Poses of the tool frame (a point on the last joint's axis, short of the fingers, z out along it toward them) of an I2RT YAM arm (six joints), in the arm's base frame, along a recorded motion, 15 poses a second.
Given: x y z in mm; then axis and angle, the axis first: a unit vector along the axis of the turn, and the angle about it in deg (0 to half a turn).
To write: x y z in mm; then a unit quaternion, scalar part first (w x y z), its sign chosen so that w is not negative. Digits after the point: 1 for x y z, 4 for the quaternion.
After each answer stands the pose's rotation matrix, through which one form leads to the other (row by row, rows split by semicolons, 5 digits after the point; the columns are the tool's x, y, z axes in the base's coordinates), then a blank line. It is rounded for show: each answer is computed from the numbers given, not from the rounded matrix.
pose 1, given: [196.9 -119.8 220.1 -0.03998 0.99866 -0.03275 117.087]
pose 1, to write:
[196.9 -119.8 220.1 0.5219 -0.0341 0.8519 -0.0279]
-0.45302 -0.02895 0.89103; -0.08727 0.99611 -0.01200; -0.88722 -0.08319 -0.45378

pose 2, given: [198.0 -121.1 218.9 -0.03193 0.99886 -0.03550 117.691]
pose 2, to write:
[198.0 -121.1 218.9 0.5173 -0.0273 0.8548 -0.0304]
-0.46321 -0.01528 0.88612; -0.07815 0.99666 -0.02366; -0.88280 -0.08021 -0.46286

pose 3, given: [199.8 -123.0 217.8 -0.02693 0.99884 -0.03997 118.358]
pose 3, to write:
[199.8 -123.0 217.8 0.5124 -0.0231 0.8578 -0.0343]
-0.47391 -0.00450 0.88056; -0.07485 0.99657 -0.03519; -0.87739 -0.08258 -0.47262

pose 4, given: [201.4 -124.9 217.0 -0.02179 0.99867 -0.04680 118.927]
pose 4, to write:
[201.4 -124.9 217.0 0.5081 -0.0188 0.8602 -0.0403]
-0.48299 0.00867 0.87558; -0.07325 0.99605 -0.05027; -0.87256 -0.08842 -0.48045

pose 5, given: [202.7 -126.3 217.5 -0.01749 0.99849 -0.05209 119.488]
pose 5, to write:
[202.7 -126.3 217.5 0.5039 -0.0151 0.8625 -0.0450]
-0.49178 0.01928 0.87050; -0.07140 0.99549 -0.06239; -0.86778 -0.09284 -0.48819

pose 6, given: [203.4 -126.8 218.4 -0.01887 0.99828 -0.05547 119.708]
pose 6, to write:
[203.4 -126.8 218.4 0.5022 -0.0163 0.8633 -0.0480]
-0.49505 0.02001 0.86864; -0.07635 0.99487 -0.06643; -0.86550 -0.09921 -0.49098

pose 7, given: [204.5 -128.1 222.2 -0.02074 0.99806 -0.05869 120.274]
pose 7, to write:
[204.5 -128.1 222.2 0.4979 -0.0180 0.8655 -0.0509]
-0.50349 0.01955 0.86378; -0.08182 0.99417 -0.07020; -0.86012 -0.10602 -0.49895

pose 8, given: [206.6 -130.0 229.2 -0.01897 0.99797 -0.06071 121.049]
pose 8, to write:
[206.6 -130.0 229.2 0.4921 -0.0165 0.8688 -0.0529]
-0.51523 0.02332 0.85674; -0.08071 0.99387 -0.07558; -0.85325 -0.10809 -0.51018

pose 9, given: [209.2 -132.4 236.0 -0.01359 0.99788 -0.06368 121.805]
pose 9, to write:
[209.2 -132.4 236.0 0.4863 -0.0119 0.8719 -0.0556]
-0.52675 0.03341 0.84936; -0.07483 0.99353 -0.08549; -0.84672 -0.10858 -0.52084

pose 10, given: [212.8 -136.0 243.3 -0.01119 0.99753 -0.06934 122.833]
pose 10, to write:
[212.8 -136.0 243.3 0.4784 -0.0098 0.8760 -0.0609]
-0.54200 0.04105 0.83938; -0.07548 0.99239 -0.09727; -0.83698 -0.11607 -0.53478

